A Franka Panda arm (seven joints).
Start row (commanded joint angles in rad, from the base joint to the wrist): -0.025, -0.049, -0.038, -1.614, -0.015, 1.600, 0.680
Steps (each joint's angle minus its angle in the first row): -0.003, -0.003, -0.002, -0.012, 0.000, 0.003, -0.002; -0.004, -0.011, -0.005, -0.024, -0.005, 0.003, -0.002; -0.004, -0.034, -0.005, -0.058, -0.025, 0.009, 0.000; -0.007, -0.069, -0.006, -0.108, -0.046, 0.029, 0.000; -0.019, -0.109, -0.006, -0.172, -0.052, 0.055, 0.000; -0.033, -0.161, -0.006, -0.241, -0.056, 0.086, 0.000; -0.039, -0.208, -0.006, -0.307, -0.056, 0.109, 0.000; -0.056, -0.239, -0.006, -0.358, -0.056, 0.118, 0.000; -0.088, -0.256, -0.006, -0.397, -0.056, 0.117, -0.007; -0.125, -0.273, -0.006, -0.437, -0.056, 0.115, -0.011; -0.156, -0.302, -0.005, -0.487, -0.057, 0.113, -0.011
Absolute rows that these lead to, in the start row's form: -0.028, -0.052, -0.040, -1.626, -0.015, 1.603, 0.678; -0.029, -0.060, -0.043, -1.638, -0.020, 1.603, 0.678; -0.029, -0.083, -0.043, -1.672, -0.040, 1.609, 0.680; -0.032, -0.118, -0.044, -1.722, -0.061, 1.629, 0.680; -0.044, -0.158, -0.044, -1.786, -0.067, 1.655, 0.680; -0.058, -0.210, -0.044, -1.855, -0.071, 1.686, 0.680; -0.064, -0.257, -0.044, -1.921, -0.071, 1.709, 0.680; -0.081, -0.288, -0.044, -1.972, -0.071, 1.718, 0.680; -0.113, -0.305, -0.044, -2.011, -0.071, 1.717, 0.673; -0.150, -0.322, -0.044, -2.051, -0.071, 1.715, 0.669; -0.181, -0.351, -0.043, -2.101, -0.072, 1.713, 0.669
